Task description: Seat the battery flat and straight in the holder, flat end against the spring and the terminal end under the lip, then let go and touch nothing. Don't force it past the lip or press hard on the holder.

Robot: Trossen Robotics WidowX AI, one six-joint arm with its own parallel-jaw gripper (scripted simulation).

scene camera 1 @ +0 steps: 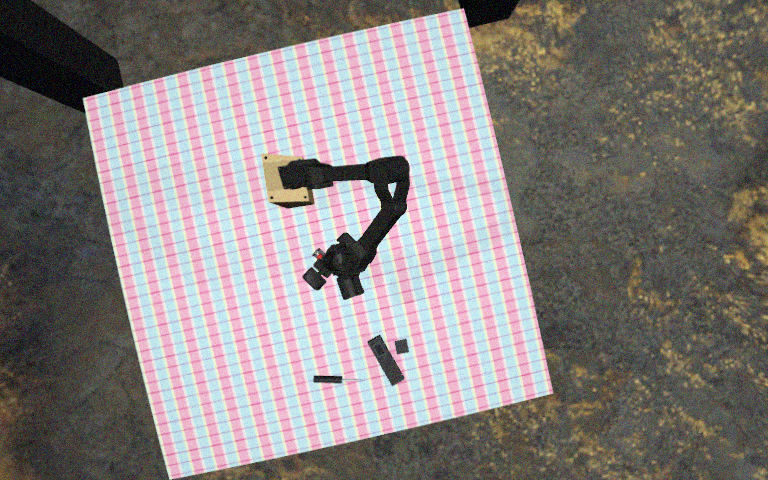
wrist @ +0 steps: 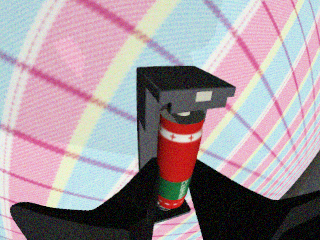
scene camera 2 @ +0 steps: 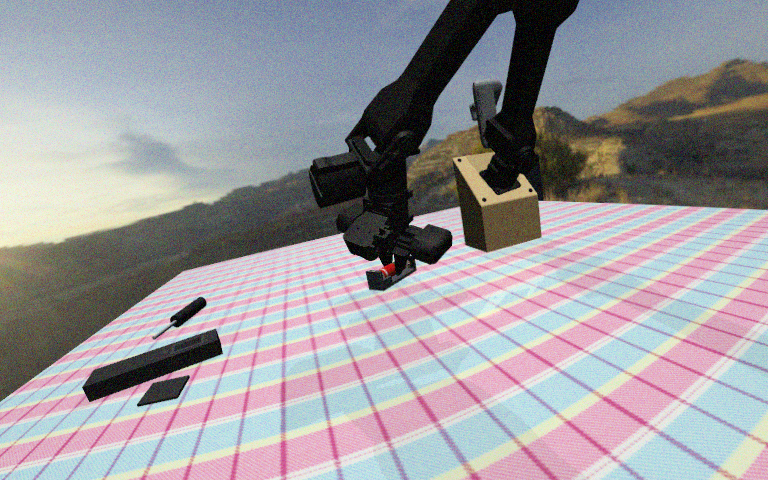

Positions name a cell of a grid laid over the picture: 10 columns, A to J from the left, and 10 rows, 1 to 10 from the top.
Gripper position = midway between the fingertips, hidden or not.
Labels:
My gripper shows in scene camera 1 (E6), in the wrist view (F7) and in scene camera 2 (F6).

